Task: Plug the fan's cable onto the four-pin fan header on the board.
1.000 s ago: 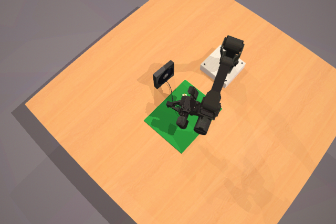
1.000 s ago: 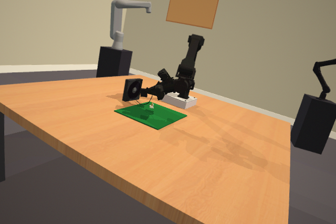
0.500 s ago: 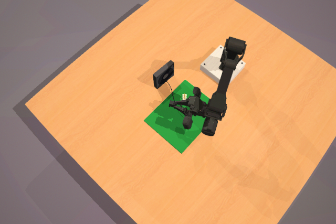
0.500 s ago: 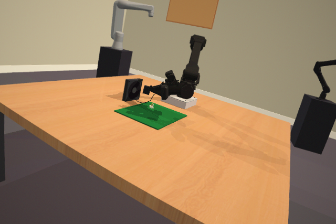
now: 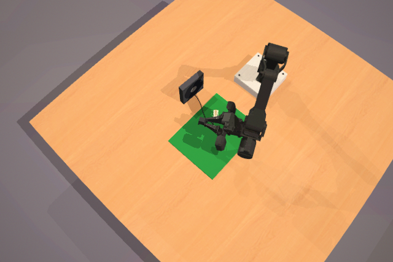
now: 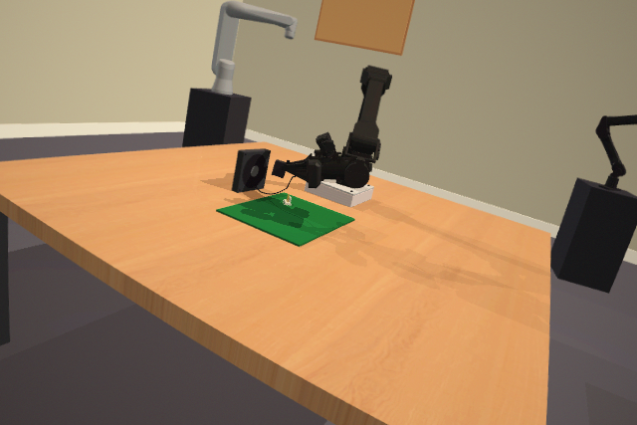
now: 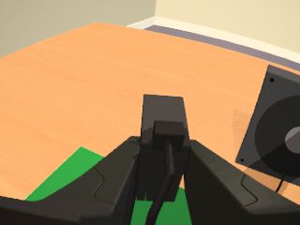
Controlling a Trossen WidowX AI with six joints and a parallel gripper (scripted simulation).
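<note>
My gripper tip is 1 cm to the left of the dark plug and 1 cm above it. Also, from my gripper tip: black fan 13 cm to the right, 13 cm behind, 7 cm below; then green board 14 cm below, 4 cm to the left, 2 cm behind; then white four-pin fan header 13 cm below, 10 cm behind.
</note>
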